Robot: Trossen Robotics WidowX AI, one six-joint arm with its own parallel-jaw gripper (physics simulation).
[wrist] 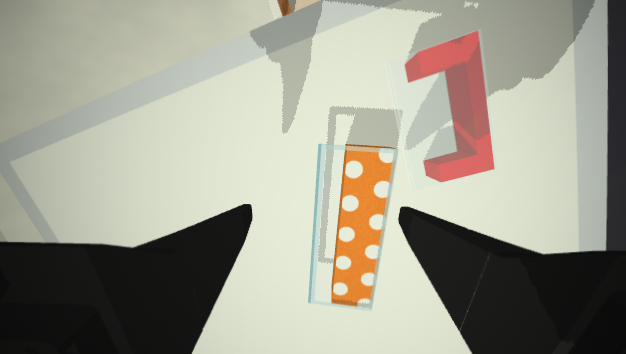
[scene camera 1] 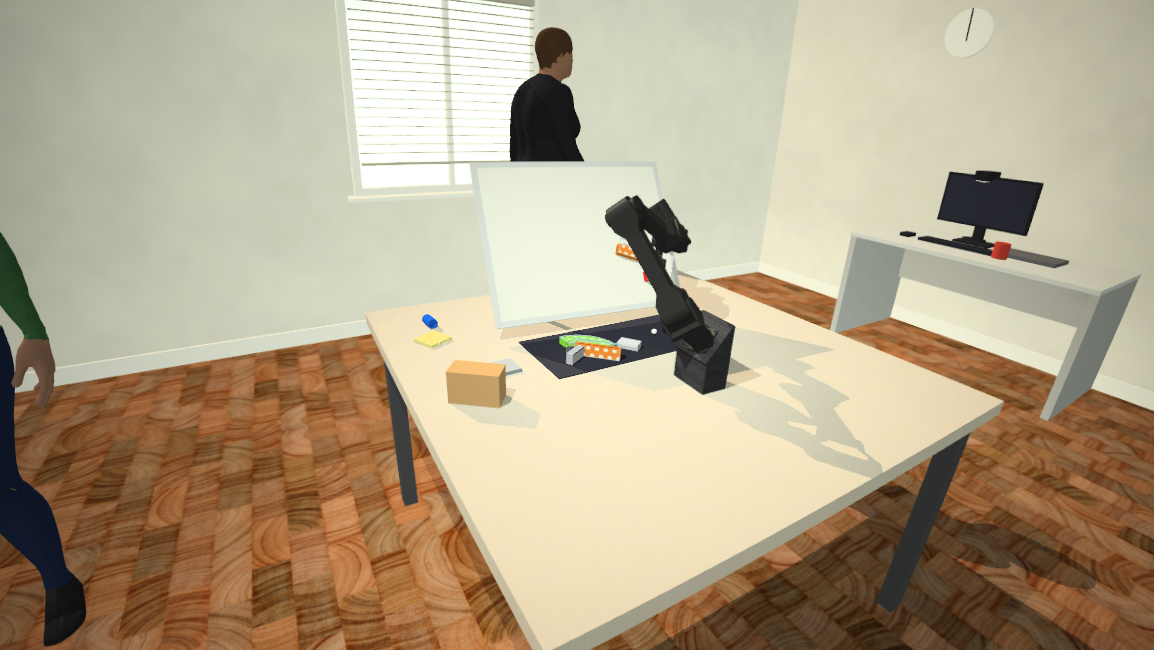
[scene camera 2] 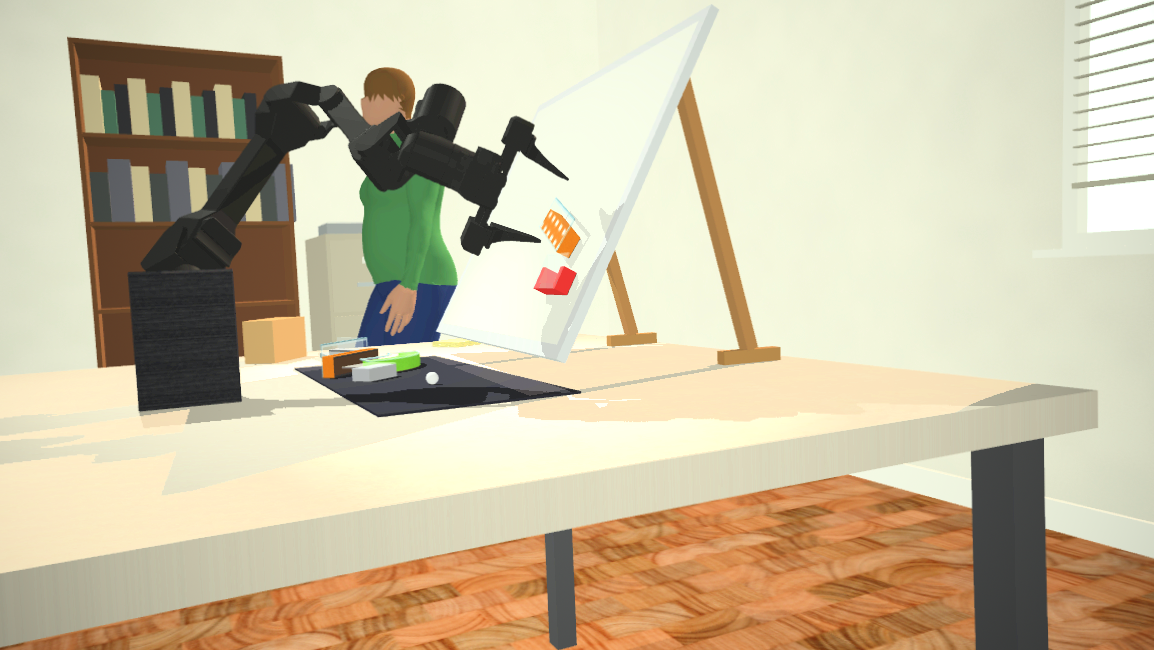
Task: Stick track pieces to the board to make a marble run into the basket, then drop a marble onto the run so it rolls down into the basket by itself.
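Frame: origin at the arm's base, x ahead, y left, z up, level; metres.
Where they show: gripper, fingertip midpoint: [wrist: 325,212] [scene camera 2: 554,210]; arm's base at its link origin: [scene camera 1: 701,339] [scene camera 2: 184,310].
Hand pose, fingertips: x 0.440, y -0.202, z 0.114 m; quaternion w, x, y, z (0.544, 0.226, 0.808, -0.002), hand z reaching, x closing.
Note:
Things, the pixels of their top centre, and the offset from my fingertips. "*": a spot on its surface instead. Level surfaces: height alone.
- orange dotted track piece at a spot on its surface: [wrist: 360,225] * dz -0.024, dx +0.010, dy +0.022 m
- red basket at its top centre: [wrist: 402,130] [scene camera 2: 555,253] [scene camera 1: 655,264] dz -0.058, dx -0.018, dy -0.030 m
- green curved piece at a spot on its surface: [scene camera 2: 403,360] * dz -0.213, dx -0.127, dy +0.280 m
- orange piece at a spot on its surface: [scene camera 2: 329,366] * dz -0.212, dx -0.241, dy +0.284 m
- white marble at its top centre: [scene camera 2: 431,372] [scene camera 1: 654,328] dz -0.212, dx -0.155, dy +0.084 m
- dark mat at its surface level: dz -0.229 m
- cardboard box at its top centre: [scene camera 2: 274,318] [scene camera 1: 476,367] dz -0.152, dx -0.233, dy +0.697 m
- yellow pad at its top centre: [scene camera 2: 457,340] [scene camera 1: 432,337] dz -0.221, dx +0.132, dy +0.672 m
- blue object at its top centre: [scene camera 1: 429,316] dz -0.202, dx +0.244, dy +0.641 m
The gripper [scene camera 2: 553,209] [wrist: 326,211] is open and empty, a little off the board. The white board [scene camera 1: 557,242] [scene camera 2: 629,121] [wrist: 175,190] leans back. On it is an orange dotted track piece [scene camera 1: 624,249] [scene camera 2: 561,232] [wrist: 360,225] with a clear side, seen between the fingertips in the wrist view. The red basket [scene camera 1: 646,276] [scene camera 2: 557,281] [wrist: 450,54] is on the board just below it. A green curved piece [scene camera 1: 574,340] [scene camera 2: 403,360], another orange piece [scene camera 1: 599,351] [scene camera 2: 329,366], grey pieces [scene camera 1: 629,343] [scene camera 2: 373,372] and a white marble [scene camera 1: 654,331] [scene camera 2: 432,377] lie on the mat.
The dark mat [scene camera 1: 553,365] [scene camera 2: 387,403] lies in front of the board. A cardboard box [scene camera 1: 476,385] [scene camera 2: 274,340], a yellow pad [scene camera 1: 432,339] and a blue object [scene camera 1: 429,321] are on the table's left side in scene camera 1. Wooden legs [scene camera 2: 718,218] stand behind the board.

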